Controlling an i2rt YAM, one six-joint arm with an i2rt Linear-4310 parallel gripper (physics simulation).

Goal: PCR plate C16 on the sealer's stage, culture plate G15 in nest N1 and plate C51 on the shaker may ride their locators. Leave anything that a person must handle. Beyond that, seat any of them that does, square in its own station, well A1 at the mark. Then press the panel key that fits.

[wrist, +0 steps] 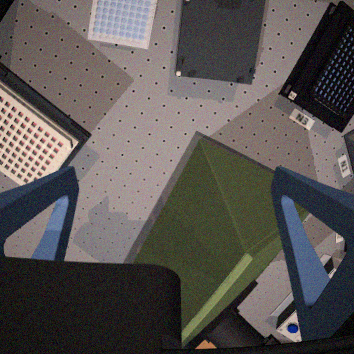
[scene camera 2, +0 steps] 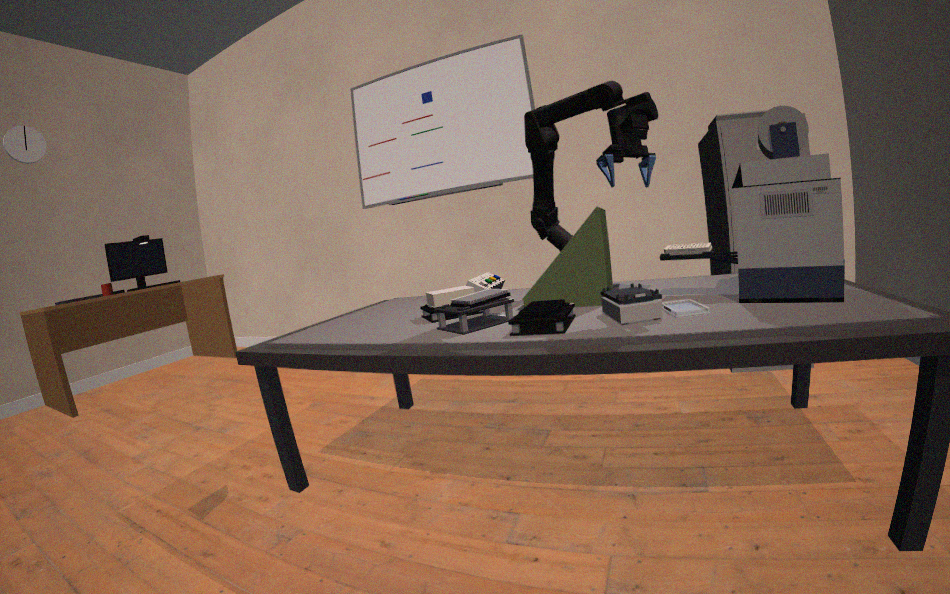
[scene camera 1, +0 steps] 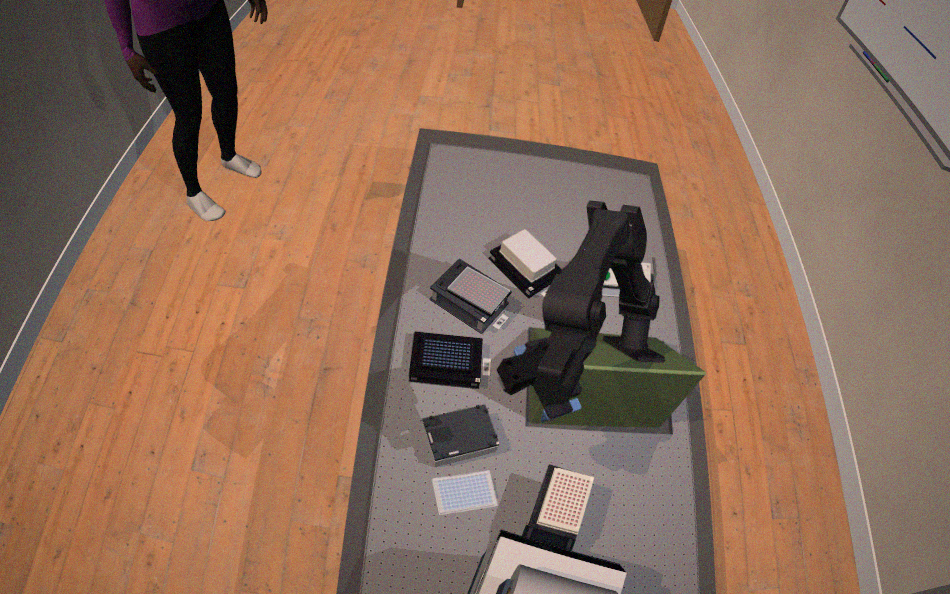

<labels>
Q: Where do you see a pale blue well plate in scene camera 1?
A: At 466,492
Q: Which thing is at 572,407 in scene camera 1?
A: The gripper.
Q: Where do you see a pale blue well plate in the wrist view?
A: At 134,30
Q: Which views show the gripper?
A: The wrist view, scene camera 2 and scene camera 1: all of them.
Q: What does the gripper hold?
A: Nothing.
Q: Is the gripper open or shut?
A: Open.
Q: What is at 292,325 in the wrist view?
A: A white button box.
</labels>
